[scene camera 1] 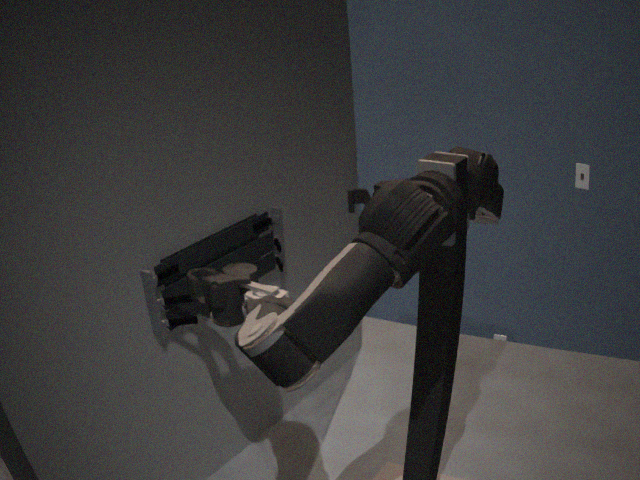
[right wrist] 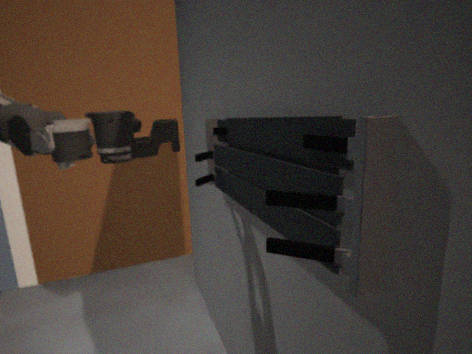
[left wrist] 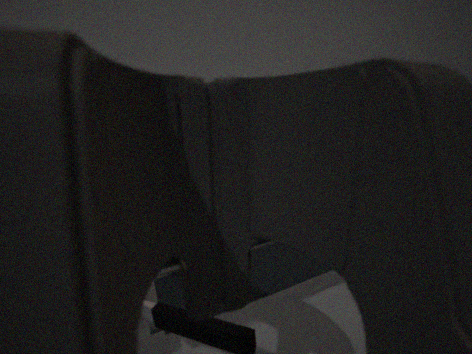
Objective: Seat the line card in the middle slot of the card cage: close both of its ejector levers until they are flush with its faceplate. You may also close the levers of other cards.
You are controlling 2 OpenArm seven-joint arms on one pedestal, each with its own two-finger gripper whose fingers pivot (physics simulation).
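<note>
The card cage (scene camera 1: 150, 304) (right wrist: 354, 220) on the wall holds three stacked dark cards. In the right wrist view, the middle card (right wrist: 280, 164) has its near black lever (right wrist: 300, 199) and far lever (right wrist: 204, 156) standing out from the faceplate. The bottom card's near lever (right wrist: 300, 248) and far lever (right wrist: 205, 180) stand out too. The top near lever (right wrist: 325, 143) lies close against its card. My left gripper (scene camera 1: 199, 289) (left wrist: 215, 225) (right wrist: 175, 142) is shut and empty at the cage's left part. A black lever (left wrist: 202, 327) shows below it; which one is unclear. My right gripper (scene camera 1: 358, 198) is open, partly hidden.
The grey wall panel (scene camera 1: 180, 129) (right wrist: 300, 60) stands behind the cage. The black pedestal (scene camera 1: 436, 335) stands at the right of the scene view. The left forearm crosses in front of the panel. An orange wall (right wrist: 100, 60) is at the left of the right wrist view.
</note>
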